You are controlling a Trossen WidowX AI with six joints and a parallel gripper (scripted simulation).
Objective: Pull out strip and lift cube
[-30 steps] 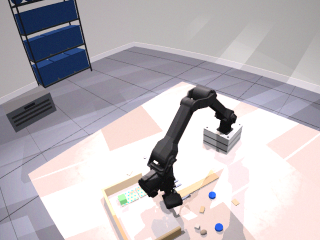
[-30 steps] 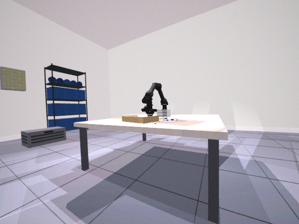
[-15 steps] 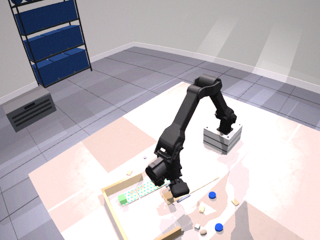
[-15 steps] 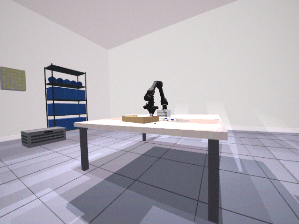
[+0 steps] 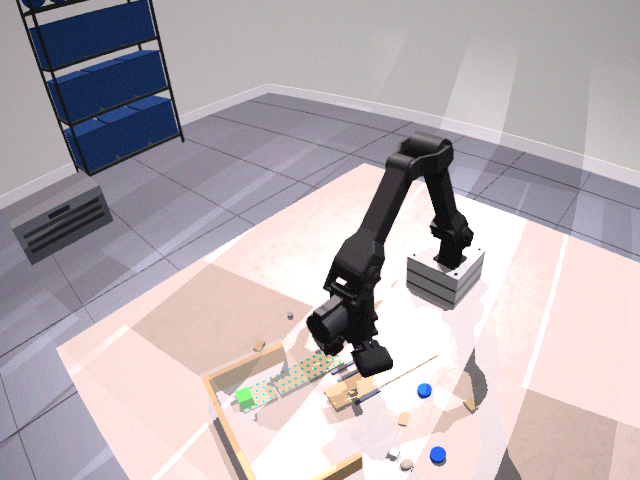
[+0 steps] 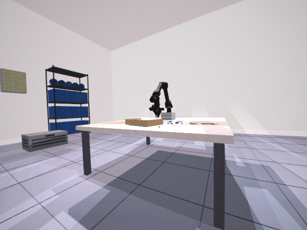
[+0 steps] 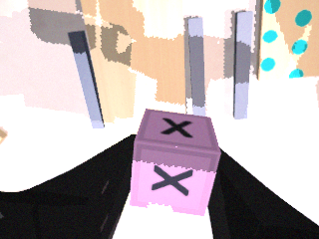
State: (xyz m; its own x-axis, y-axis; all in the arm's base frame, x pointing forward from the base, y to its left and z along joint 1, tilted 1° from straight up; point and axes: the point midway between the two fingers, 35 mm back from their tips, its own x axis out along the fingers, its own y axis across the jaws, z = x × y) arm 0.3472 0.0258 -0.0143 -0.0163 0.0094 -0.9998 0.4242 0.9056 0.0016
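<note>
The tan strip lies 5 cm below my gripper tip, 3 cm to the left of it and 3 cm behind it. The rest, counted from my gripper tip: pebble 21 cm to the left, 9 cm ahead, 5 cm below; then labelled cube 1 cm above.
</note>
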